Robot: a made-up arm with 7 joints.
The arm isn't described. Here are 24 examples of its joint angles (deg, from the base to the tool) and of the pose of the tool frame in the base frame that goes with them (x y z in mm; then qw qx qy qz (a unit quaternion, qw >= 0)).
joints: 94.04 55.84 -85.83 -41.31 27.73 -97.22 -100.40
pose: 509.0 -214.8 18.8 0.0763 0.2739 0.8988 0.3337
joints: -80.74 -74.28 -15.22 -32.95 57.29 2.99 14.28
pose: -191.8 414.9 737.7 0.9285 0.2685 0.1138 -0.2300
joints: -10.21 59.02 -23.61 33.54 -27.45 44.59 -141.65
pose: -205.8 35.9 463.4 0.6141 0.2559 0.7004 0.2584
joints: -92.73 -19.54 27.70 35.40 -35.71 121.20 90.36
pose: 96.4 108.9 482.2 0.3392 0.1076 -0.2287 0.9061
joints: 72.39 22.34 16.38 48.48 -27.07 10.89 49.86
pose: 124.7 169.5 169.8 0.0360 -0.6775 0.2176 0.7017
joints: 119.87 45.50 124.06 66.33 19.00 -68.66 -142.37
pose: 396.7 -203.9 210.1 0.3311 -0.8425 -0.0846 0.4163
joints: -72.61 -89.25 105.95 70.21 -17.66 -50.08 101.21
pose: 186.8 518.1 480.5 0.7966 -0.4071 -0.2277 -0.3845
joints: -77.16 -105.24 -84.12 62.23 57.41 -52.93 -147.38
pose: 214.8 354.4 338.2 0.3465 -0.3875 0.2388 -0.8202
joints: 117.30 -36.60 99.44 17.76 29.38 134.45 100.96
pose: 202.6 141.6 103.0 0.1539 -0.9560 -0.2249 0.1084
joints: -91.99 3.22 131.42 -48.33 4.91 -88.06 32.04
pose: 139.1 322.5 427.5 0.1326 -0.1943 -0.9478 -0.2153
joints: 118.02 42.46 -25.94 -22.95 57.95 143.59 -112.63
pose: 573.0 31.2 -11.8 0.0861 0.0021 0.8496 -0.5204
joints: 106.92 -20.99 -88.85 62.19 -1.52 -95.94 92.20
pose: 351.7 129.1 195.7 0.1641 0.6044 -0.1429 -0.7664
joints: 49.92 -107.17 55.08 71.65 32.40 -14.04 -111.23
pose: -28.8 421.7 336.6 0.0704 -0.1171 0.9773 0.1617
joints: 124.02 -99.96 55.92 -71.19 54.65 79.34 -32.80
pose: 318.9 99.8 -220.4 0.4263 -0.6177 -0.4379 -0.4949
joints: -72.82 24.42 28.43 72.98 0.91 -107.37 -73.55
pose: -268.4 82.4 338.4 0.1664 0.8336 0.0512 0.5243
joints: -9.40 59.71 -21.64 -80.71 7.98 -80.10 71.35
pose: -478.8 -93.7 309.8 0.8386 0.3320 -0.1796 0.3927
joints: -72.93 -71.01 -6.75 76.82 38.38 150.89 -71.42
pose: -109.1 371.8 550.5 0.3256 -0.8756 0.3566 -0.0104
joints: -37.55 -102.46 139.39 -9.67 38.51 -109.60 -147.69
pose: 80.0 166.1 352.4 0.5632 -0.0714 -0.3983 0.7204
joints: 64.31 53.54 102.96 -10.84 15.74 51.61 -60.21
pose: 230.3 273.6 96.9 0.5316 0.4852 -0.4754 -0.5060
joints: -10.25 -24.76 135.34 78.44 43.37 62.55 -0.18
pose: -42.5 240.2 29.6 0.0455 -0.2609 0.0072 -0.9643
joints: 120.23 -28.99 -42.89 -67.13 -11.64 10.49 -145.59
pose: 513.6 65.1 -145.3 0.1243 -0.5679 -0.0453 -0.8124
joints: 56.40 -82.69 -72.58 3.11 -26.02 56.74 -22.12
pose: 15.2 323.3 -214.0 0.6124 -0.3946 -0.5699 -0.3800
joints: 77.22 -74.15 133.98 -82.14 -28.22 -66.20 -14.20
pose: -229.6 285.3 180.9 0.5133 -0.7555 0.0818 0.3990
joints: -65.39 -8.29 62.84 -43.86 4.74 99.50 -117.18
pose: -4.4 253.1 683.9 0.6261 0.3249 0.7013 -0.1031
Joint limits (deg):
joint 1: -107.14..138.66
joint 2: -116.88..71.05
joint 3: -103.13..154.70
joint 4: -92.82..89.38
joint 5: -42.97..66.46
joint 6: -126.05..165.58
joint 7: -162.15..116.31
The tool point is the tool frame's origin. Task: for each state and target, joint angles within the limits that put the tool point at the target. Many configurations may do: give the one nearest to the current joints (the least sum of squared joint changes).
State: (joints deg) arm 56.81 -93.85 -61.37 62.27 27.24 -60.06 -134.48
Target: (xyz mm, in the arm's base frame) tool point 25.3 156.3 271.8
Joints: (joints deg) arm 37.95 -107.45 -51.62 85.38 15.29 -50.02 -128.65
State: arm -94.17 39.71 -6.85 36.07 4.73 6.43 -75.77
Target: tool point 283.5 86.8 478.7
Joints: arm -101.05 51.22 -12.21 26.84 -18.08 20.50 -80.31
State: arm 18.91 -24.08 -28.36 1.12 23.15 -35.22 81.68
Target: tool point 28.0 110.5 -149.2
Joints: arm 25.11 -27.73 -27.61 10.54 21.17 -36.54 80.46
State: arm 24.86 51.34 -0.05 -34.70 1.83 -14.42 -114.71
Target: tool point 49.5 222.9 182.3
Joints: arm 39.30 64.42 35.29 -18.86 -32.68 -13.12 -113.00
